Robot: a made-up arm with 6 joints. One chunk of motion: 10 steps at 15 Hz.
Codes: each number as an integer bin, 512 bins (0 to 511) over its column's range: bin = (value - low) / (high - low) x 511, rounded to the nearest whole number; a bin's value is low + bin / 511 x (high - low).
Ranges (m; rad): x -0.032..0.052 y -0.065..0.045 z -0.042..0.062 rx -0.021..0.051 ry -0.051..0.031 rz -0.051..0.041
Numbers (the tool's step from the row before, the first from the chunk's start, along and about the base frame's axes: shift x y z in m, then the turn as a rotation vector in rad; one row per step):
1: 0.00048 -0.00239 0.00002 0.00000 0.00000 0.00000
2: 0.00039 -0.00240 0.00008 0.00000 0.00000 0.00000
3: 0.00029 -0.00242 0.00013 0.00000 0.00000 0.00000
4: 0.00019 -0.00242 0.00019 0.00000 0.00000 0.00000
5: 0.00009 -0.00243 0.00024 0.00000 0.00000 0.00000
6: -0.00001 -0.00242 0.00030 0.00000 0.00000 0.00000
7: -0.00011 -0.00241 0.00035 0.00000 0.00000 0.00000
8: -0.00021 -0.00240 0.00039 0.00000 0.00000 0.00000
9: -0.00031 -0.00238 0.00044 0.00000 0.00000 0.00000
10: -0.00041 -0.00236 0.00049 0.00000 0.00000 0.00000
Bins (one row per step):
1: 198 291 206 149 318 283
2: 197 291 207 149 318 283
3: 196 291 207 149 318 283
4: 196 291 207 149 318 283
5: 195 291 208 149 318 283
6: 195 291 208 149 318 283
7: 194 291 208 149 318 283
8: 193 291 208 149 318 283
9: 193 291 209 149 318 283
10: 192 291 209 149 318 283

